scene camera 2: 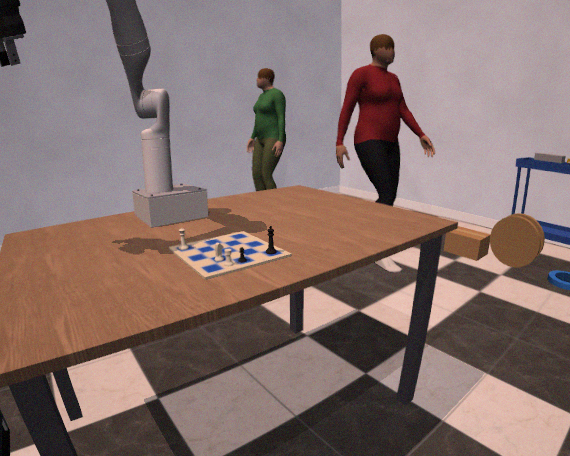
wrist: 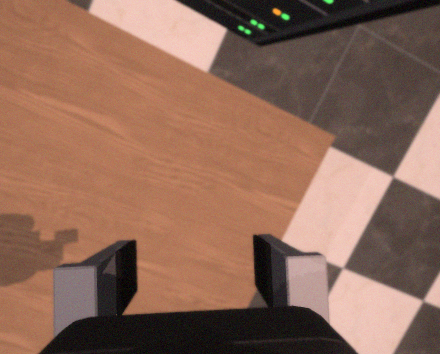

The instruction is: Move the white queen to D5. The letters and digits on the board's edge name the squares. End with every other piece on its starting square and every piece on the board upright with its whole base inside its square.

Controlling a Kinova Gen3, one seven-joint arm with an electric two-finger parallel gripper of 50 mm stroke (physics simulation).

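Places are measured from the arm's base along level axes (x left, y ahead, z down), in metres.
Pixels of known places: gripper, fingertip midpoint: (scene camera 2: 10,65) (wrist: 195,262); arm's base at its link origin: (scene camera 2: 159,191).
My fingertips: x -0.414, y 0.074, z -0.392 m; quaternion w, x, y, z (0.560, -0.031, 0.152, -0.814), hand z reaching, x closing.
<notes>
For each thing: its top centre in the pictures, then the offset to it from my fingertips. "*": a spot on its surface instead. Level surfaces: height alone.
- tall white piece at its top centre: (scene camera 2: 181,227) dy +0.268, dx +0.322, dz +0.423 m
- chessboard at a spot on its surface: (scene camera 2: 260,259) * dy +0.453, dx +0.416, dz +0.476 m
- white knight at its top centre: (scene camera 2: 218,242) dy +0.391, dx +0.348, dz +0.436 m
- small white piece at its top centre: (scene camera 2: 227,249) dy +0.428, dx +0.348, dz +0.443 m
- small black piece at its top centre: (scene camera 2: 241,247) dy +0.432, dx +0.382, dz +0.445 m
- tall black piece at its top centre: (scene camera 2: 270,226) dy +0.434, dx +0.463, dz +0.413 m
- wooden table at its surface level: dz +0.482 m
The tall white piece (scene camera 2: 182,240), which looks like the white queen, stands upright near the board's left corner in the scene view. The chessboard (scene camera 2: 260,259) lies on the table; its edge letters and digits are too small to read. A white knight (scene camera 2: 218,251), a small white piece (scene camera 2: 229,257), a small black piece (scene camera 2: 242,255) and a tall black piece (scene camera 2: 270,241) stand upright on it. My gripper (scene camera 2: 9,64) (wrist: 195,262) is open and empty. It hangs high at the scene view's upper left, well away from the board. The pieces do not show in the wrist view.
The wooden table (scene camera 2: 100,300) (wrist: 165,150) carries the arm's grey base block (scene camera 2: 175,207) behind the board. A black cabinet with green lights (wrist: 280,22) stands beyond the table edge. Two people, in green (scene camera 2: 269,115) and red (scene camera 2: 377,105), stand behind the table. A blue cart (scene camera 2: 525,162) is at the right.
</notes>
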